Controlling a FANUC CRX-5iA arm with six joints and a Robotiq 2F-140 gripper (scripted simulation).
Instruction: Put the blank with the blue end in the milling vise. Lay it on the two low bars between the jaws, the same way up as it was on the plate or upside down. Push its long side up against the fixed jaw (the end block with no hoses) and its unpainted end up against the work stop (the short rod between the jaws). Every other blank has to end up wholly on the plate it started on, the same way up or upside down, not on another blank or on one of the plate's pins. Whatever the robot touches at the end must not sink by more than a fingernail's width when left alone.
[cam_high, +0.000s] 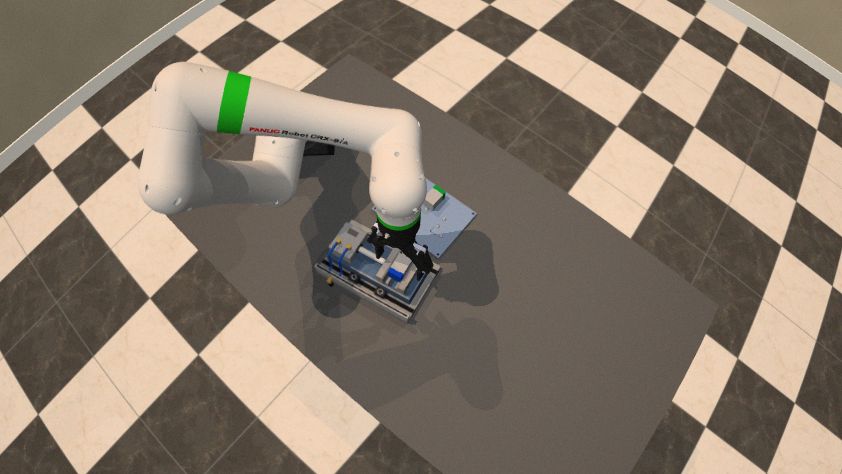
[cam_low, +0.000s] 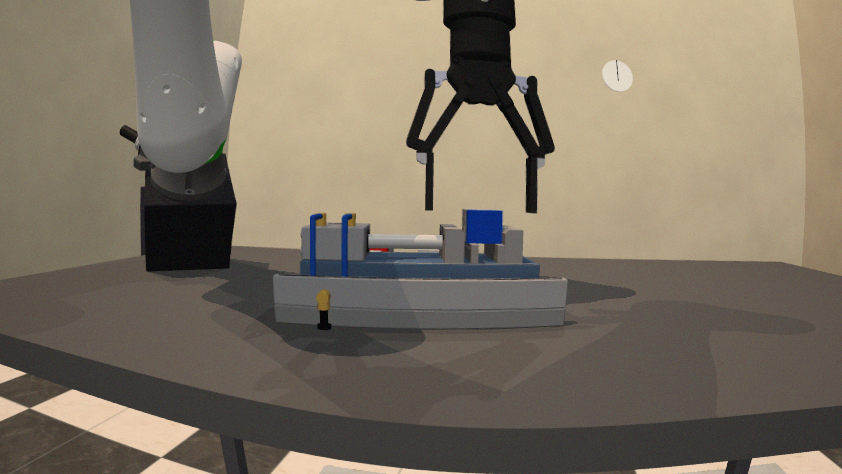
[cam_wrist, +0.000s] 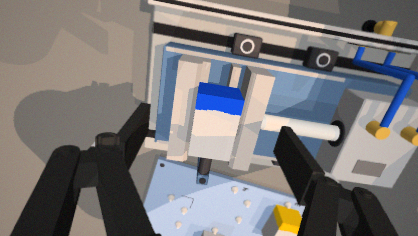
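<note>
Now: hand 3 cm above the blue-ended blank. Round my hand: fixed jaw 6 cm below, 3 cm ahead, 1 cm to the left; then moving jaw 6 cm below, 3 cm behind, 1 cm to the right; then work stop 5 cm to the left, 4 cm below, 1 cm behind.
</note>
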